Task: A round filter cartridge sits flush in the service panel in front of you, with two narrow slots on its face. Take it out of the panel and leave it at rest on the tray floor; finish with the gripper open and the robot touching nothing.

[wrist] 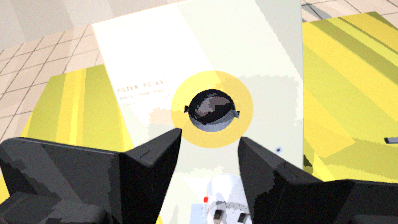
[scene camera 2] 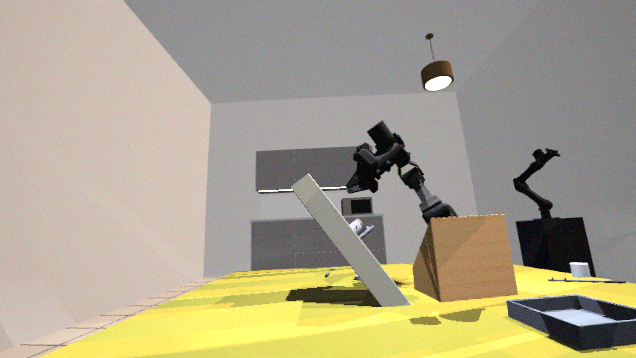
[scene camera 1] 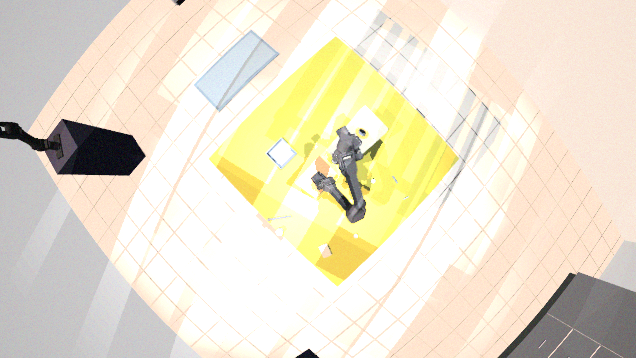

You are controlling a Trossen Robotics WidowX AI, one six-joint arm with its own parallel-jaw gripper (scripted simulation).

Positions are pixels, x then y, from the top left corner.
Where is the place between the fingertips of my gripper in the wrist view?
210, 139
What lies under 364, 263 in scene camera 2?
A grey service panel.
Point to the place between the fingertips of my gripper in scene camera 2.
347, 190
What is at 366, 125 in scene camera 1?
A grey service panel.
